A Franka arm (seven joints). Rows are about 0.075 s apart.
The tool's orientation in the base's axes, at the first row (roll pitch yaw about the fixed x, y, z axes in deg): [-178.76, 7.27, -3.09]
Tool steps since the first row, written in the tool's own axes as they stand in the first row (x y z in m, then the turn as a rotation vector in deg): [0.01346, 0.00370, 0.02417, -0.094, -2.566, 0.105]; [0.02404, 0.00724, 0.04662, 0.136, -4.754, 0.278]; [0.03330, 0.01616, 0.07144, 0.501, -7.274, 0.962]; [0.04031, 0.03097, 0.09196, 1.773, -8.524, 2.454]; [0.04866, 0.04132, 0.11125, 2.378, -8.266, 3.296]
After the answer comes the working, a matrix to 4 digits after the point.
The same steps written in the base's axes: [0.01010, -0.00373, -0.02575, 0.039, 2.569, -0.037]; [0.01757, -0.00719, -0.04943, 0.369, 4.746, -0.191]; [0.02313, -0.01588, -0.07541, 0.788, 7.261, -0.861]; [0.02666, -0.03045, -0.09697, 1.932, 8.483, -2.475]; [0.03193, -0.04068, -0.11737, 2.411, 8.217, -3.392]
The tool's axes in the first row as the columns of a matrix, in the base's axes (rounded; the answer above uses it unrounded):
[0.9905, -0.0566, -0.1252]
[-0.0535, -0.9982, 0.0284]
[-0.1265, -0.0215, -0.9917]

